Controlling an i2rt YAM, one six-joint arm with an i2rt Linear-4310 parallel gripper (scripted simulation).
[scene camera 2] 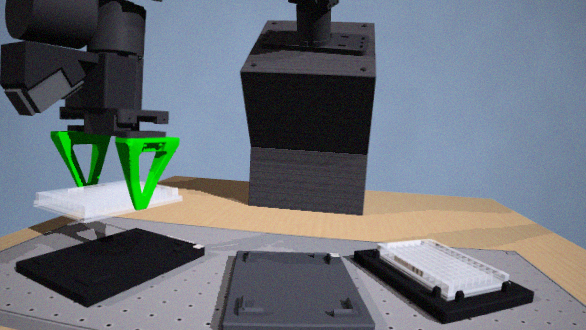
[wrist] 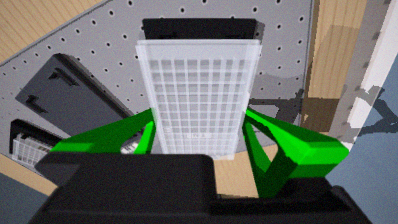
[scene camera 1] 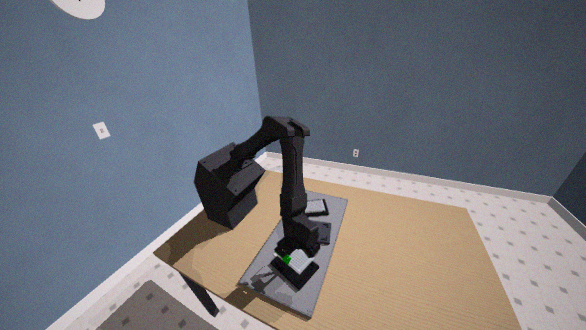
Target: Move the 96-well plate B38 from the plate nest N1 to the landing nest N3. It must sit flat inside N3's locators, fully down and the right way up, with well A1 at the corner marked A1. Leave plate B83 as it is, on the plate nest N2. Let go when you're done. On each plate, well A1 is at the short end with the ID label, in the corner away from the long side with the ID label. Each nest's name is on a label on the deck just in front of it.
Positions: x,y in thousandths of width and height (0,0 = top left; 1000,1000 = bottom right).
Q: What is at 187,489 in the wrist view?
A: A grey landing nest.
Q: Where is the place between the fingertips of my gripper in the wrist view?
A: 499,502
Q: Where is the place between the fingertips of my gripper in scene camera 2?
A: At 192,614
